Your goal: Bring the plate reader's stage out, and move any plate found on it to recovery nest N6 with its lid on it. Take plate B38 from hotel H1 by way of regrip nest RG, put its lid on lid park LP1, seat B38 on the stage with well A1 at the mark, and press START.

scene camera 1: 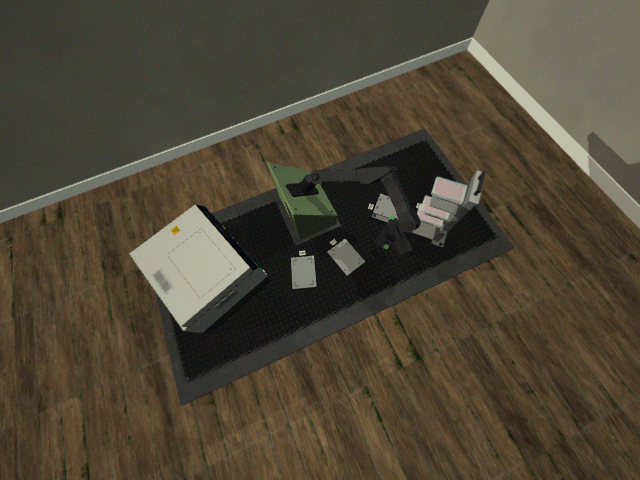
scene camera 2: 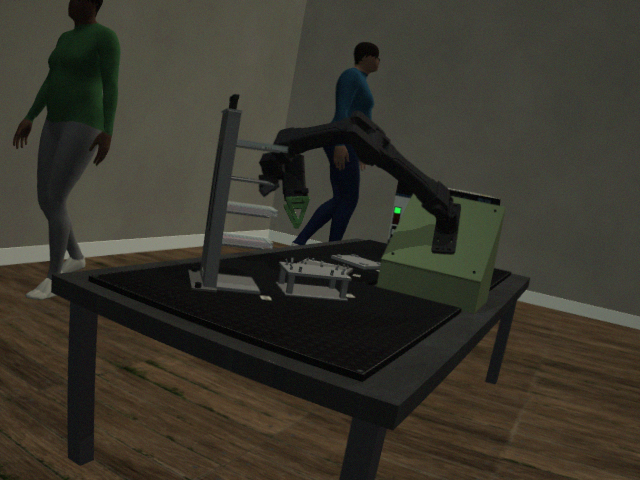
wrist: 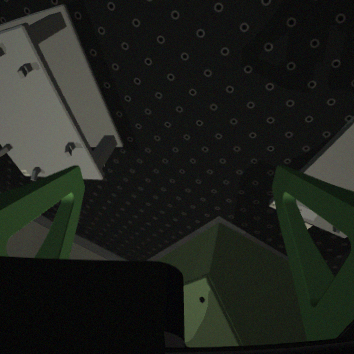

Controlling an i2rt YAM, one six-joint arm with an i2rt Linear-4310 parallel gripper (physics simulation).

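Seen in the pictures: gripper, fingertip midpoint: (scene camera 2: 297,226) (wrist: 177,175); arm's base at its link origin: (scene camera 1: 302,190) (scene camera 2: 446,228).
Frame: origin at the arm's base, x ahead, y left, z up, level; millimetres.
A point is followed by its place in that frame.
Note:
My gripper (scene camera 1: 388,233) {z -56, x 395, y 216 mm} (scene camera 2: 297,226) {z -56, x 395, y 216 mm} (wrist: 177,175) {z -56, x 395, y 216 mm} is open and empty, pointing down above the mat, beside the hotel. The hotel (scene camera 1: 474,192) {z 235, x 513, y 482 mm} (scene camera 2: 219,201) {z 11, x 462, y 576 mm} is a tall grey column with shelves. Pinkish plates (scene camera 1: 449,189) (scene camera 2: 250,208) lie on some of them; their labels are unreadable. A raised nest with pegs (scene camera 1: 383,205) {z -138, x 243, y 337 mm} (scene camera 2: 316,269) {z -138, x 275, y 355 mm} (wrist: 40,110) {z -138, x 303, y 342 mm} stands near the gripper. Two low pale nests (scene camera 1: 345,256) {z -188, x 352, y 21 mm} (scene camera 1: 303,272) {z -186, x 305, y -204 mm} lie farther towards the reader. The white plate reader (scene camera 1: 180,258) {z 112, x 57, y -612 mm} is at the far left in scene camera 1. Its stage does not show.
The arm's green wedge base (scene camera 1: 315,209) {z -13, x 119, y -2 mm} (scene camera 2: 434,281) {z -146, x -4, y 116 mm} (wrist: 260,290) {z -135, x 153, y 0 mm} stands between the reader and the raised nest. A black perforated mat (scene camera 1: 279,320) {z -198, x 440, y -424 mm} (scene camera 2: 320,330) {z -198, x 149, y 661 mm} (wrist: 185,105) {z -198, x 336, y 223 mm} covers most of the table. Two people (scene camera 2: 82,77) (scene camera 2: 354,93) stand beyond the table.

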